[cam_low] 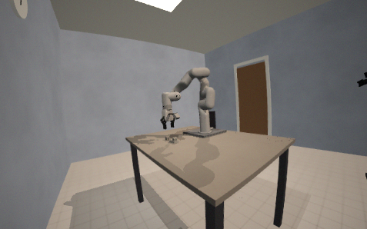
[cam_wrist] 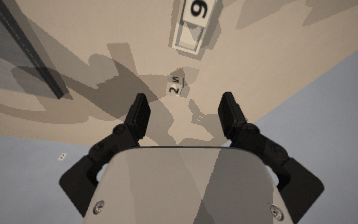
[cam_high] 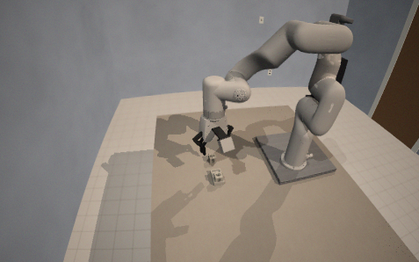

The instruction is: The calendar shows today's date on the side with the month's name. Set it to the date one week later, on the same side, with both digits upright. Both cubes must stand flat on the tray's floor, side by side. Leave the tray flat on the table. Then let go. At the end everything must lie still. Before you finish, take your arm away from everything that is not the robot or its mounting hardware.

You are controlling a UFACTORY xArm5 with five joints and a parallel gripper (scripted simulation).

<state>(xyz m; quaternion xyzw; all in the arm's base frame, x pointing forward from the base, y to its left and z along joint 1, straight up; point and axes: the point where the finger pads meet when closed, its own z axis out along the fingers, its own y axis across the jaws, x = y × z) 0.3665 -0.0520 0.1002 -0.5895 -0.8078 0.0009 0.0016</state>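
Now: the calendar tray 1 cm behind my hand, 6 cm to the left of it and 11 cm below it.
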